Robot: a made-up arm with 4 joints.
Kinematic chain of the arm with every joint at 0, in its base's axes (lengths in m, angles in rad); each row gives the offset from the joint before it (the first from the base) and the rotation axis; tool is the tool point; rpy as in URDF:
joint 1: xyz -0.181 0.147 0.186 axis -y
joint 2: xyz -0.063 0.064 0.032 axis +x
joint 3: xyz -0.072 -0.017 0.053 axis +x
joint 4: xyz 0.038 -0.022 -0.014 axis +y
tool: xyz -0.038 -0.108 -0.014 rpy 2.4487 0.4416 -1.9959
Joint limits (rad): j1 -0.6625..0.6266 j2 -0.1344..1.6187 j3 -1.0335..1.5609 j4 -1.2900..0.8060
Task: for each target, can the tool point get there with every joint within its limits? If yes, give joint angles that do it. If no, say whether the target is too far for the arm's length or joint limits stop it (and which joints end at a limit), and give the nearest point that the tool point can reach.
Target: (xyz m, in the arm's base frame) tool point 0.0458 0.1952 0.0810
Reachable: no: joint limits stop it (at a limit: joint 1, joint 2, joint 4) | nearest point -0.1829 0.1808 0.0282 | short by 0.235 m
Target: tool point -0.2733 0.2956 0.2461
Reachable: yes | joints -0.4145 1.3589 1.3354 -0.9249
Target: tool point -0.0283 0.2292 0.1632
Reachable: no: joint limits stop it (at a limit: joint 1, joint 4) | nearest point -0.1939 0.2292 0.0433 | short by 0.204 m
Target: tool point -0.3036 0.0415 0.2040
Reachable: yes | joints 0.0458 0.4900 -0.4815 -0.5623
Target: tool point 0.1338 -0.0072 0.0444
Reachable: no: too far | nearest point -0.1916 0.0926 0.0402 | short by 0.340 m
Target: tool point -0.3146 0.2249 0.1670
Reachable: yes | joints -0.2864 0.4927 1.1464 -0.5275
